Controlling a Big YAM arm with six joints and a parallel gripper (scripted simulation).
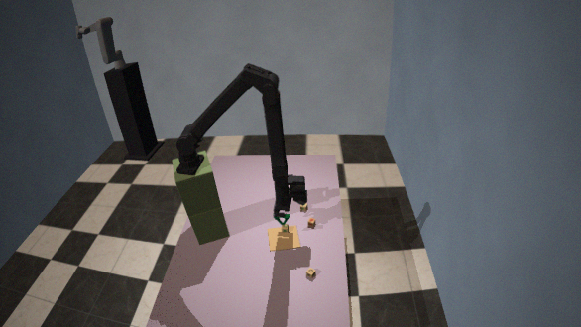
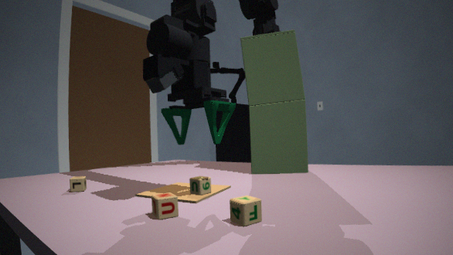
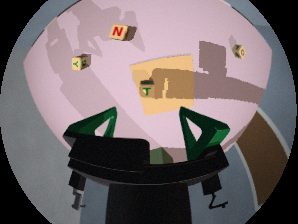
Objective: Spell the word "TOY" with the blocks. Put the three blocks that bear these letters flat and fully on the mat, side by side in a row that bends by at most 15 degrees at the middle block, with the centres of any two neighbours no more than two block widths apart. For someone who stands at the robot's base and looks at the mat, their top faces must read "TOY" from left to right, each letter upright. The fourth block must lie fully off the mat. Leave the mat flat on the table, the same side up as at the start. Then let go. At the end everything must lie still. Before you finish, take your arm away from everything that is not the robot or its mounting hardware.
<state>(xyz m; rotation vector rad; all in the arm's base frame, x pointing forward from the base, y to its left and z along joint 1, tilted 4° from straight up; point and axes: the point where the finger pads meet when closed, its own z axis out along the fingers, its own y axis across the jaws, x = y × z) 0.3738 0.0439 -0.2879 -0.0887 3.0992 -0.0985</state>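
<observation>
The black-lettered block lies 240 mm to the right of my hand, 150 mm ahead of it and 90 mm below it. Round my hand: letter block: 170 mm to the left, 90 mm below, 70 mm ahead; then tan mat: 100 mm below, 50 mm to the right.
</observation>
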